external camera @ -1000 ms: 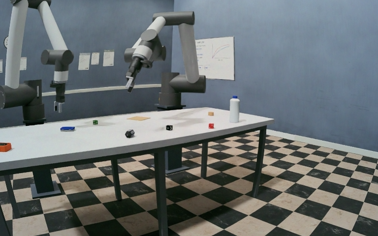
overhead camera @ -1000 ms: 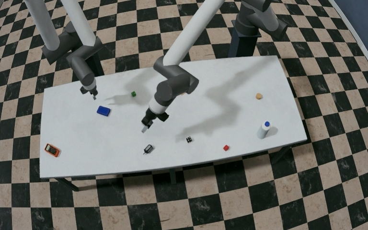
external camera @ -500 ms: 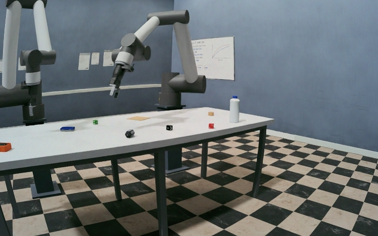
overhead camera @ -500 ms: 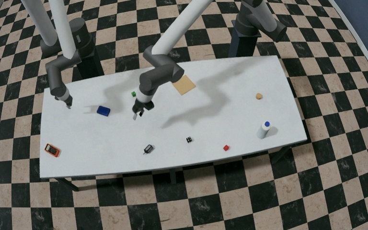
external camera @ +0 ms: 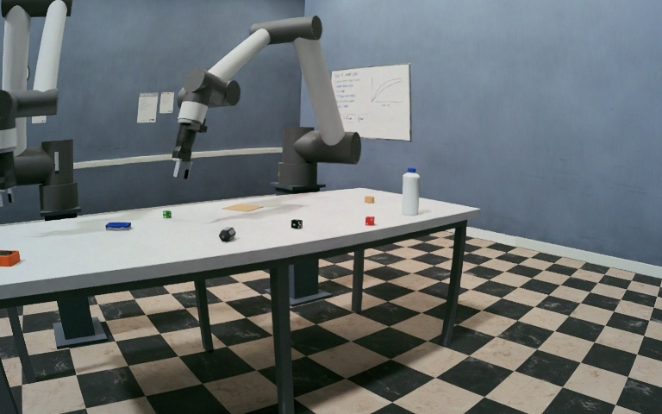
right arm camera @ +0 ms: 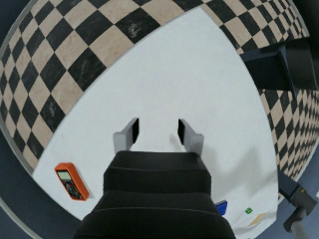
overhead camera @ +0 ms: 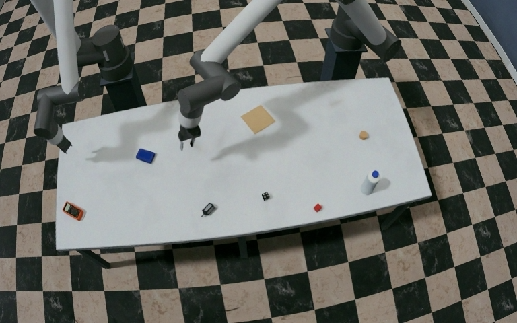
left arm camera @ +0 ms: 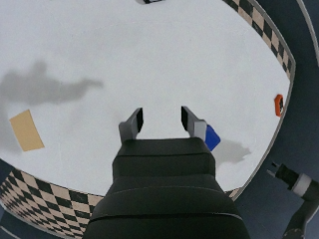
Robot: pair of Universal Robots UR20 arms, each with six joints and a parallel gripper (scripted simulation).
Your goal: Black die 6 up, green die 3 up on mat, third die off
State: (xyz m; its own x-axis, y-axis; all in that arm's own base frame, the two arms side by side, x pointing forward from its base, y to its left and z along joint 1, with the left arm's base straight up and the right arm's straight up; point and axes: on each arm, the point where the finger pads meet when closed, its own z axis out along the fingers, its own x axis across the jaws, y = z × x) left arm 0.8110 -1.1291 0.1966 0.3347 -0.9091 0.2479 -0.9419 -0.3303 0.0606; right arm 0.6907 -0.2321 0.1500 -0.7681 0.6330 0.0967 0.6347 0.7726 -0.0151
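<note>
My left gripper is now 190 mm past the green die, 180 mm above it and 10 mm to the left of it. Round my left hand: tan mat (390 mm to the left, 220 mm behind, 190 mm below); black die (350 mm to the left, 250 mm ahead, 180 mm below); blue box (270 mm to the right, 180 mm below, 80 mm behind).
</note>
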